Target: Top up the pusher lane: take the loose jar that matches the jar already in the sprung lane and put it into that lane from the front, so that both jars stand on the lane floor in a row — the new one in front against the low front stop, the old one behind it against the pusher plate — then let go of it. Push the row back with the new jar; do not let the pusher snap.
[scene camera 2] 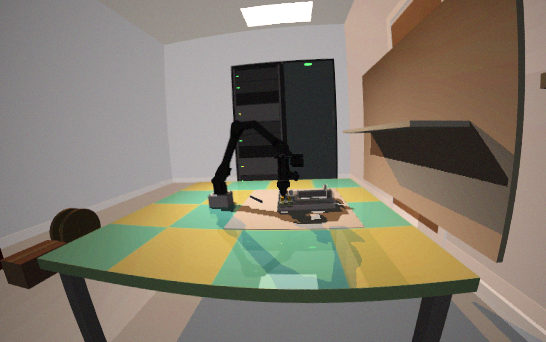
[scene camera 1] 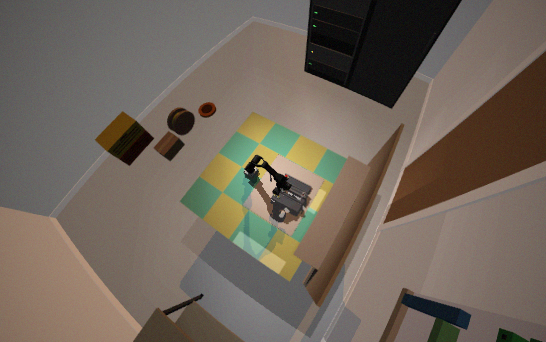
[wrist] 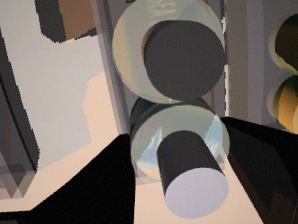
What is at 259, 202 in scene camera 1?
A tan mat.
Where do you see a tan mat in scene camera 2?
253, 215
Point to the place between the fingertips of my gripper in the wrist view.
At 175, 135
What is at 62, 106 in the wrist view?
A tan mat.
